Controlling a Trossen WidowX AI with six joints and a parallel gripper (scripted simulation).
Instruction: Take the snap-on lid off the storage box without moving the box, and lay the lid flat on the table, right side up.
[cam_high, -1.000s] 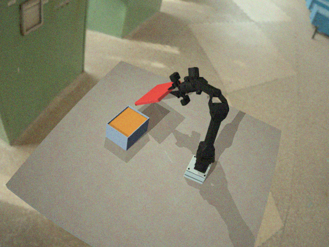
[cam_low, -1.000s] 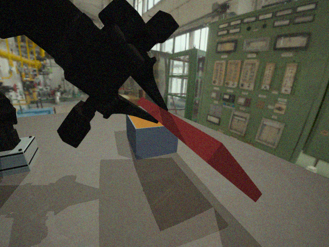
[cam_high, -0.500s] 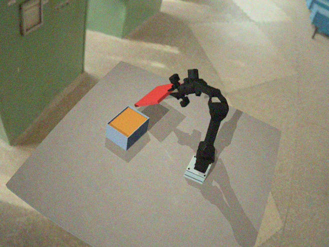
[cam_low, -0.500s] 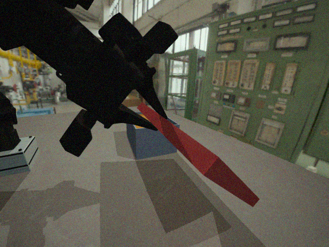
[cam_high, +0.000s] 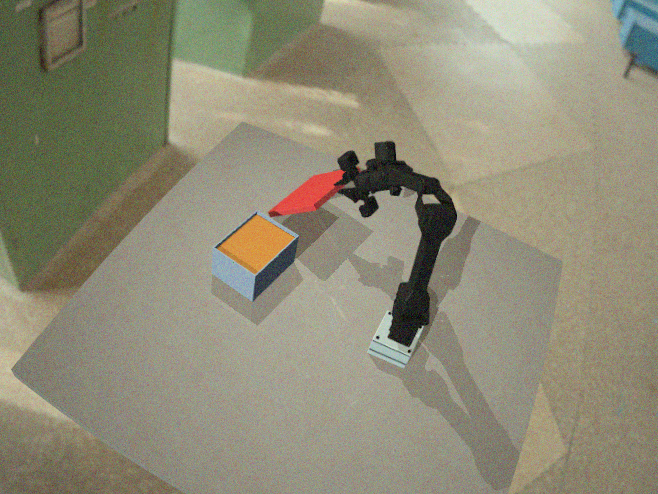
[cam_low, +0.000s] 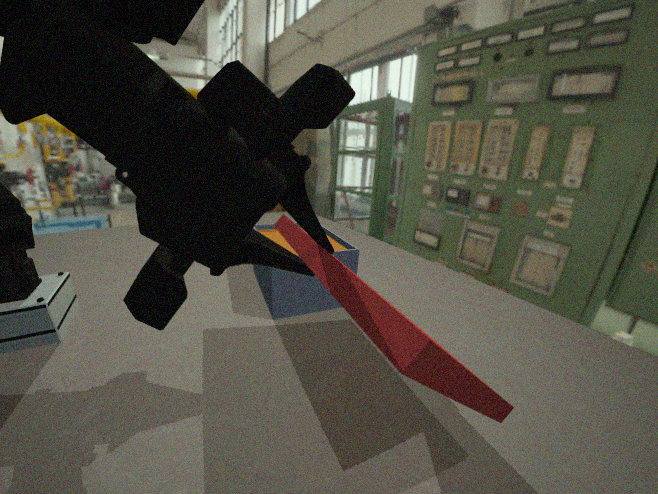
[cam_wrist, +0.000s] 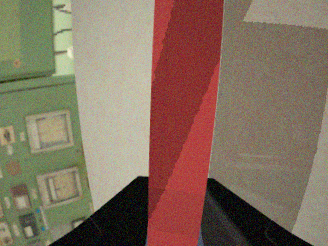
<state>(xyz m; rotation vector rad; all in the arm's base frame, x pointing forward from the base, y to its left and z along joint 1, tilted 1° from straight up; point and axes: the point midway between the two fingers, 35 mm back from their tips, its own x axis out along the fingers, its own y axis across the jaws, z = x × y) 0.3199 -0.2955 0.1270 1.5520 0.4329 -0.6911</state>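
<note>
My gripper tip is now 6 cm short of the red lid, 5 cm above it and 1 cm to the left of it. From my gripper tip the other things lie so: blue storage box (26 cm to the left, 12 cm below, 11 cm ahead).
</note>
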